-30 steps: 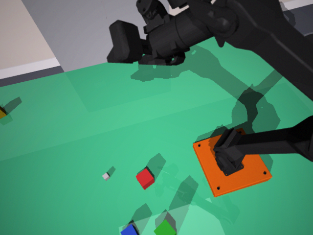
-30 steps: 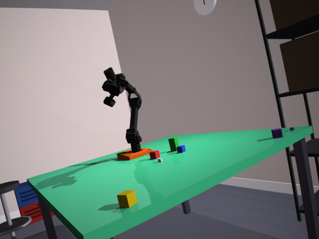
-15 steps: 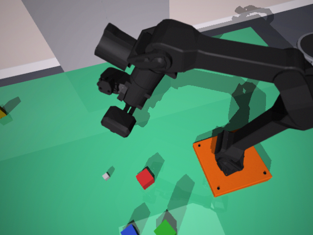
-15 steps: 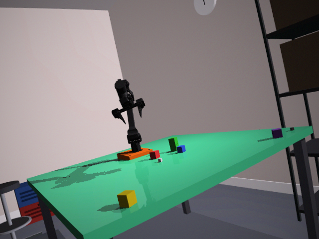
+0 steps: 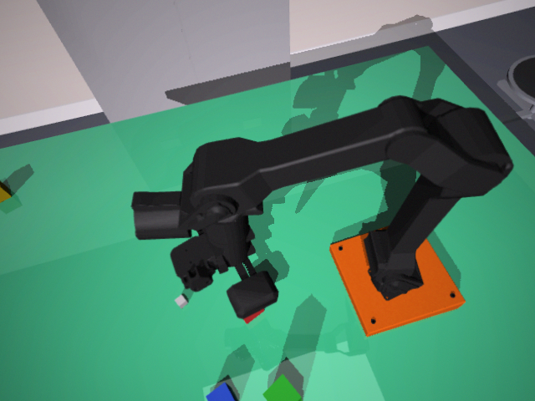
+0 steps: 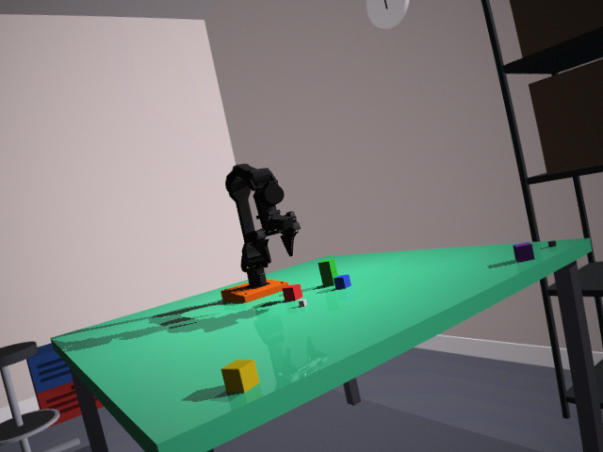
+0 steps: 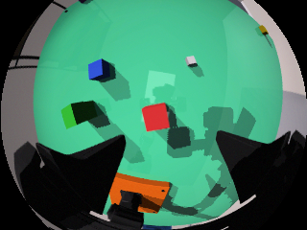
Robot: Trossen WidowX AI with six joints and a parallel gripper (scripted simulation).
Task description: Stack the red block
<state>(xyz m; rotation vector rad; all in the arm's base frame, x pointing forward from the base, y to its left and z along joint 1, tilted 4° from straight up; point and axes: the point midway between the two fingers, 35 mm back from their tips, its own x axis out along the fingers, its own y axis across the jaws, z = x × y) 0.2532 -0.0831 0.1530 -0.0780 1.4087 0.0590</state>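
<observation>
The red block is 2 cm to the left of my gripper tip and 11 cm below it. The rest, counted from my gripper tip: yellow block (45 cm ahead, 49 cm to the right, 11 cm below); blue block (9 cm ahead, 14 cm to the left, 11 cm below); tiny white cube (11 cm ahead, 5 cm to the right, 12 cm below).
</observation>
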